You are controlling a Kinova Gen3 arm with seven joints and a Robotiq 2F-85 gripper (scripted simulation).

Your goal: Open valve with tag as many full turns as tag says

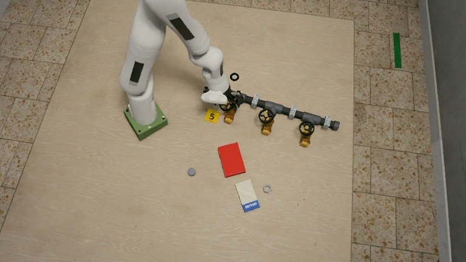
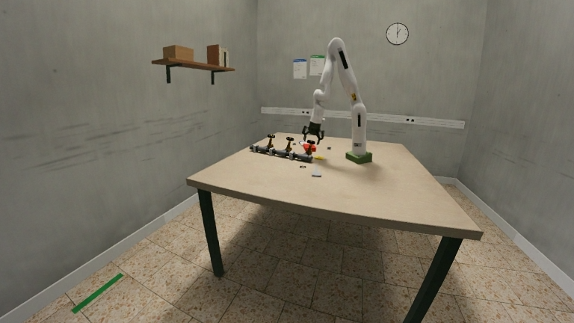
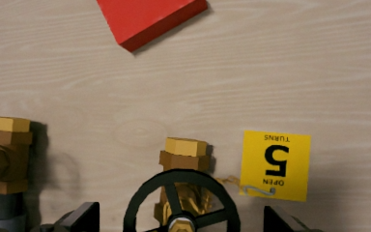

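My gripper is now 11 cm above the yellow tag, 6 cm past it and 1 cm to the left of it. From my hand the other things lie so: blue card: 29 cm to the right, 19 cm ahead, 10 cm below; red block: 18 cm to the right, 10 cm below, 8 cm ahead; grey disc: 27 cm to the right, 10 cm below, 5 cm behind.
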